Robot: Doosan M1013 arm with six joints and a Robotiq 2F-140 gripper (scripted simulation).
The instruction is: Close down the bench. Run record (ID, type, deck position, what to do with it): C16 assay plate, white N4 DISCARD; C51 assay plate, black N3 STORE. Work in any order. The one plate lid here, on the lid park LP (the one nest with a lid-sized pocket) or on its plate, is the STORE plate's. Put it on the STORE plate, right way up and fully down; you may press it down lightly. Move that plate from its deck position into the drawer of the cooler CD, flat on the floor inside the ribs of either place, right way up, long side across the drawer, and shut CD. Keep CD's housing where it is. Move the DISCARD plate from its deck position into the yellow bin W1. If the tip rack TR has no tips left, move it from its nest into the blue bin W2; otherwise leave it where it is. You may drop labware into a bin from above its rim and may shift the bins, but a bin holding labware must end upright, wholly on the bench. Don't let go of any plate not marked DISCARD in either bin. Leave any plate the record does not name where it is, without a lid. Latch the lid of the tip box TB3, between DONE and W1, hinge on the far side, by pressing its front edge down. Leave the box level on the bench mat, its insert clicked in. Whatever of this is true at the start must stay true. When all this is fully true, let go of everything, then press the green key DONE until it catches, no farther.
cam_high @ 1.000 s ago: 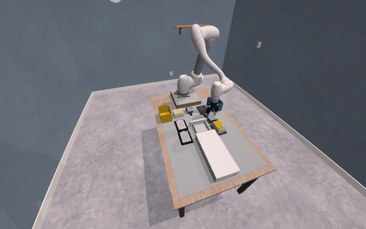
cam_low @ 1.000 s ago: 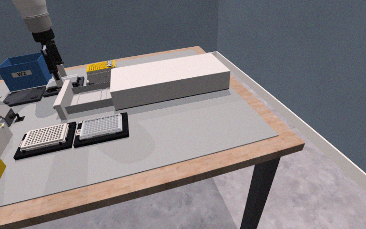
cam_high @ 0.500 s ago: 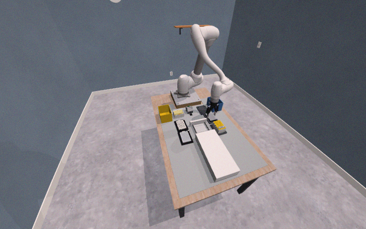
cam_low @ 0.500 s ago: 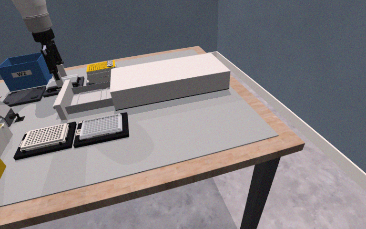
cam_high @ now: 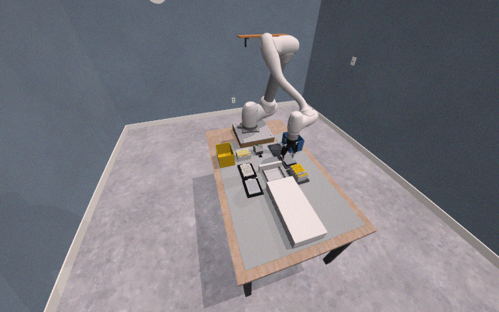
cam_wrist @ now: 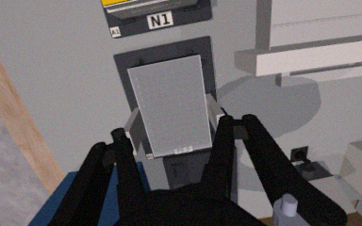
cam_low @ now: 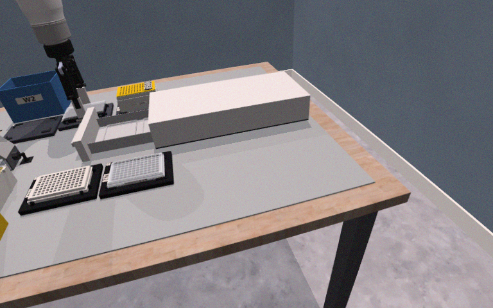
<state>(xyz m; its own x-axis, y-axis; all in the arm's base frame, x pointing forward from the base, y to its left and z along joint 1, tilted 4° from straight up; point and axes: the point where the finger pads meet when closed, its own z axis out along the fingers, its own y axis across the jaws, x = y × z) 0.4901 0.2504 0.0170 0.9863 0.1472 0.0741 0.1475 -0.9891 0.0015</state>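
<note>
The grey plate lid is 20 mm below my hand. From my hand the other things lie so: blue bin W2: 200 mm behind, 110 mm to the left, 10 mm below; black plate: 30 mm below; yellow tip rack TR: 170 mm ahead, 10 mm to the left.
</note>
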